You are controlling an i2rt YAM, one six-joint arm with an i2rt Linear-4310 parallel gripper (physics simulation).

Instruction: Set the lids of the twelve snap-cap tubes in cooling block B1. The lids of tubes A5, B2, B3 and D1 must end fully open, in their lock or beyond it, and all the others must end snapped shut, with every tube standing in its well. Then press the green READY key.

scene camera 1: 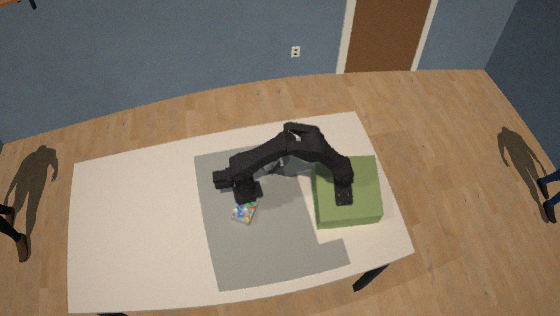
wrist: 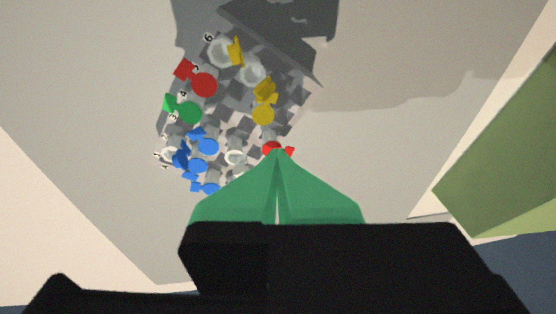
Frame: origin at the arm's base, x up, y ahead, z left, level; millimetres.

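Seen in the pictures: gripper, fingertip midpoint: (scene camera 1: 252, 205) (wrist: 277, 157); arm's base at its link origin: (scene camera 1: 342, 182).
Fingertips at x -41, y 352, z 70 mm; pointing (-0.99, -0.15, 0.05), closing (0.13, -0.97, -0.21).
Observation:
Offsets run from my fingertips to a thing's top centre. "spot": to the spot under its first point. Level surfaces: height alone.
Cooling block B1 {dx -26, dy +30, dz +0 mm} (scene camera 1: 241, 220) (wrist: 232, 90) stands on the grey mat with tubes in it. In the wrist view, a red lid {dx -10, dy +45, dz -35 mm} (wrist: 204, 85), a green lid {dx -8, dy +52, dz -19 mm} (wrist: 190, 113), blue lids {dx -10, dy +42, dz +5 mm} (wrist: 208, 146) {dx -10, dy +49, dz +22 mm} (wrist: 197, 165) {dx -10, dy +40, dz +45 mm} (wrist: 211, 188) and a yellow lid {dx -10, dy +11, dz -21 mm} (wrist: 263, 115) show their flat discs. One yellow lid {dx +1, dy +31, dz -54 mm} (wrist: 235, 50) stands on edge beside an open tube mouth {spot: dx -17, dy +38, dz -50 mm} (wrist: 220, 52); a blue lid {dx +3, dy +56, dz +10 mm} (wrist: 181, 156) is tilted. My gripper (wrist: 277, 157) is shut and empty. Its tips overlap a small red lid {dx -10, dy +2, dz +3 mm} (wrist: 271, 148); contact is unclear. Its fingers hide the block's near corner. The green READY key cannot be identified.
The arm's base stands on a green box (scene camera 1: 350, 215) (wrist: 500, 150) at the right of the white table {dx -59 mm} (scene camera 1: 135, 225). The grey mat {dx -56 mm} (scene camera 1: 270, 255) lies under the block. The arm arches above the mat. People's legs show at both side edges of the scene view.

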